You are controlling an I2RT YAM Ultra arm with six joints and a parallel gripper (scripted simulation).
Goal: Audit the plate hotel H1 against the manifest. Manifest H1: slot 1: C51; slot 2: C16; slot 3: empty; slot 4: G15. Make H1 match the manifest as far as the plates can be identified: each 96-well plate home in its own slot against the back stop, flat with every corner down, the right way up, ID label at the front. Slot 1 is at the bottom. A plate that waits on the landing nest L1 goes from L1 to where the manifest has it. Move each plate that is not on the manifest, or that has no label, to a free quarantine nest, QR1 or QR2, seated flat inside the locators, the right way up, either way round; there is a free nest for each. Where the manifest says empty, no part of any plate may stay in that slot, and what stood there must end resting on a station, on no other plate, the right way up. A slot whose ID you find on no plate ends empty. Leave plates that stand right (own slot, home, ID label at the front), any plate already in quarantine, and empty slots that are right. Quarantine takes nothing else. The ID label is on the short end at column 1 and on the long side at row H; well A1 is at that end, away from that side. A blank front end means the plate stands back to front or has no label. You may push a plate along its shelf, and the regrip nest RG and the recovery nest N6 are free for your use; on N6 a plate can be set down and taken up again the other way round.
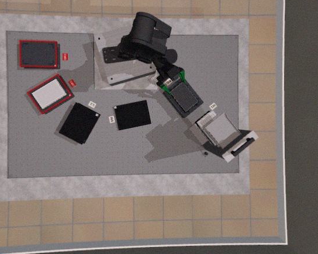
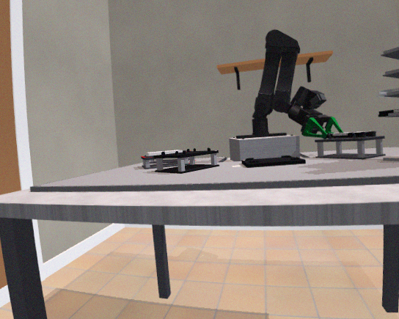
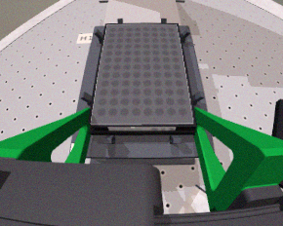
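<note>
Right now my hand is 5 cm short of the regrip nest RG, 3 cm to the right of it and 2 cm above it. From my hand the other things lie so: recovery nest N6: 9 cm ahead, 23 cm to the right, 7 cm below; then H1 tag: 11 cm ahead, 18 cm to the left, 7 cm below; then landing nest L1: 10 cm ahead, 48 cm to the right, 3 cm below.
</note>
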